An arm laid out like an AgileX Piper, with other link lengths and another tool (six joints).
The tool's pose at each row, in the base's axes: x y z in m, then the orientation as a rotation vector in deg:
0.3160 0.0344 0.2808 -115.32 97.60 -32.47
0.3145 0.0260 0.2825 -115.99 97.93 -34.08
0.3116 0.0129 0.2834 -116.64 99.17 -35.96
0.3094 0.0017 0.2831 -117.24 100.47 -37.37
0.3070 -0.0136 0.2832 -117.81 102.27 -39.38
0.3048 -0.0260 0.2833 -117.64 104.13 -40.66
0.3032 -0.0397 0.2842 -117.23 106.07 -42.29
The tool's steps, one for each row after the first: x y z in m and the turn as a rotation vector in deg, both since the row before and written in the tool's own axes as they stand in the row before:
0.0081 0.0014 -0.0028 -0.10 1.36 -0.57
0.0125 0.0038 -0.0030 -0.53 1.97 -0.24
0.0107 0.0037 -0.0011 -0.69 1.68 -0.10
0.0148 0.0043 -0.0011 -0.80 2.29 -0.01
0.0120 0.0037 -0.0005 -0.63 1.66 0.56
0.0135 0.0029 -0.0003 -0.46 1.87 0.66

